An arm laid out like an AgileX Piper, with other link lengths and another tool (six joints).
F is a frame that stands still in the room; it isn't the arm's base.
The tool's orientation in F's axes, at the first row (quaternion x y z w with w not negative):
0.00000, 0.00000, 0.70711, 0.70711
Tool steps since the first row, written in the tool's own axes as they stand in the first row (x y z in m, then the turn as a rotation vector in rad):
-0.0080, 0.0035, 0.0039, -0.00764, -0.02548, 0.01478
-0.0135, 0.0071, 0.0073, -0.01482, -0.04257, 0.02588
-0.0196, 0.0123, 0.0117, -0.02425, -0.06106, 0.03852
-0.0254, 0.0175, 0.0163, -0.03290, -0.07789, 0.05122
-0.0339, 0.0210, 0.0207, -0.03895, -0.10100, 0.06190
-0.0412, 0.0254, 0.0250, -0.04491, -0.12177, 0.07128
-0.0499, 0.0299, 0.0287, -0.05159, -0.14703, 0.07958
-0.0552, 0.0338, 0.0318, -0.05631, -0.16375, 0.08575
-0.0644, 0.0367, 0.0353, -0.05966, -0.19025, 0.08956
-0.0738, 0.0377, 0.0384, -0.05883, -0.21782, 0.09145
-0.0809, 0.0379, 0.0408, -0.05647, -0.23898, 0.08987
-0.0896, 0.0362, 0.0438, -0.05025, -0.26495, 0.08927
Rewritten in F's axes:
-0.0035, -0.0080, 0.0039, 0.02548, -0.00764, 0.01478
-0.0071, -0.0135, 0.0073, 0.04257, -0.01482, 0.02588
-0.0123, -0.0196, 0.0117, 0.06106, -0.02425, 0.03852
-0.0175, -0.0254, 0.0163, 0.07789, -0.03290, 0.05122
-0.0210, -0.0339, 0.0207, 0.10100, -0.03895, 0.06190
-0.0254, -0.0412, 0.0250, 0.12177, -0.04491, 0.07128
-0.0299, -0.0499, 0.0287, 0.14703, -0.05159, 0.07958
-0.0338, -0.0552, 0.0318, 0.16375, -0.05631, 0.08575
-0.0367, -0.0644, 0.0353, 0.19025, -0.05966, 0.08956
-0.0377, -0.0738, 0.0384, 0.21782, -0.05883, 0.09145
-0.0379, -0.0809, 0.0408, 0.23898, -0.05647, 0.08987
-0.0362, -0.0896, 0.0438, 0.26495, -0.05025, 0.08927

